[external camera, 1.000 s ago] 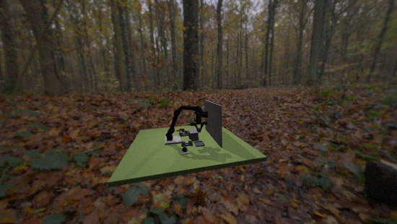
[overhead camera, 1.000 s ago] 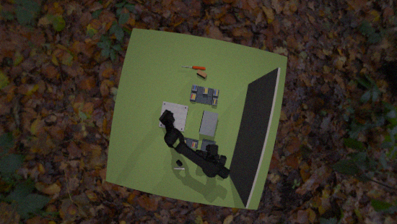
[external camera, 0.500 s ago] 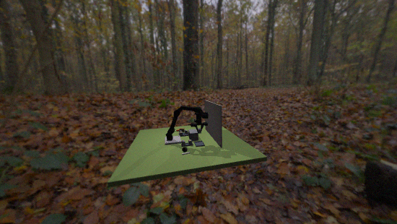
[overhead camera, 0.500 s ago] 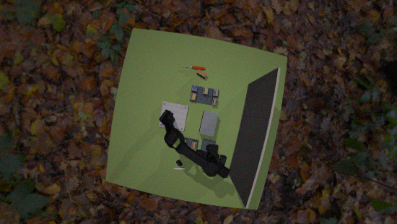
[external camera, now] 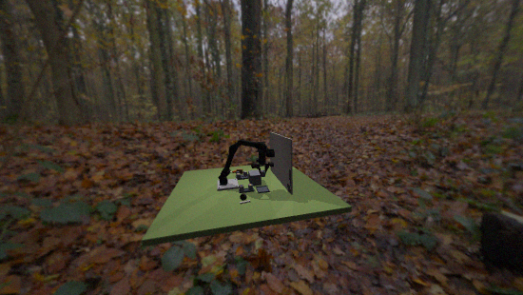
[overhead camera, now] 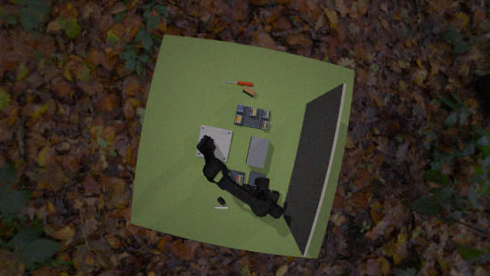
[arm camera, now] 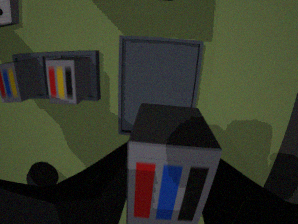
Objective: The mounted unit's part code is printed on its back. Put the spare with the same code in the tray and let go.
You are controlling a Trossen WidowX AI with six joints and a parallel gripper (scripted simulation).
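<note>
Right now my gripper tip is 13 cm above the tray and 1 cm past it. Round my gripper tip: grey boxy unit (19 cm to the left, 8 cm below, 7 cm behind); black tape roll (17 cm to the right, 16 cm behind, 11 cm below); tall dark panel (22 cm to the left, 17 cm ahead, 9 cm above).
</note>
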